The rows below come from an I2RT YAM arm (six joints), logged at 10 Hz.
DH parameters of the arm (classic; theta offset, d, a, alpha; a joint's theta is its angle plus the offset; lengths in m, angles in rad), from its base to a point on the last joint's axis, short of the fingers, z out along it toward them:
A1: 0 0.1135 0.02 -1.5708
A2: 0 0 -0.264 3.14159
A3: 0.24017 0 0.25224 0
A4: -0.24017 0 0.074 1.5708
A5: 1.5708 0 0 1.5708
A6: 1.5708 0.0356 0 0
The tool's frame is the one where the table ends.
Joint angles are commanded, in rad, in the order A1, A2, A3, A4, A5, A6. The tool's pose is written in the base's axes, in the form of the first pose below.
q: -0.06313, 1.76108, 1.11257, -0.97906, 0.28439, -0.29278
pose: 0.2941 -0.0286 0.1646 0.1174 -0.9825 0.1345 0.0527
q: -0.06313, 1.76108, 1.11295, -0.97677, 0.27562, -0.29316
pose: 0.2944 -0.0283 0.1646 0.1173 -0.9832 0.1304 0.0507
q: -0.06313, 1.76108, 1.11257, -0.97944, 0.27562, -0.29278
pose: 0.2941 -0.0283 0.1645 0.1173 -0.9831 0.1301 0.0522
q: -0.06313, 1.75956, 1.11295, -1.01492, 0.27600, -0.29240
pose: 0.2902 -0.0281 0.1653 0.1194 -0.9823 0.1273 0.0685
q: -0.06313, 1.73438, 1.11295, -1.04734, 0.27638, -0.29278
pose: 0.2853 -0.0278 0.1724 0.1200 -0.9820 0.1268 0.0721
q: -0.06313, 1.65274, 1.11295, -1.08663, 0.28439, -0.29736
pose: 0.2754 -0.0274 0.1942 0.1195 -0.9823 0.1344 0.0525
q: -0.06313, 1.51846, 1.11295, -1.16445, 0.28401, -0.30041
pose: 0.2539 -0.0260 0.2274 0.1171 -0.9830 0.1393 0.0252
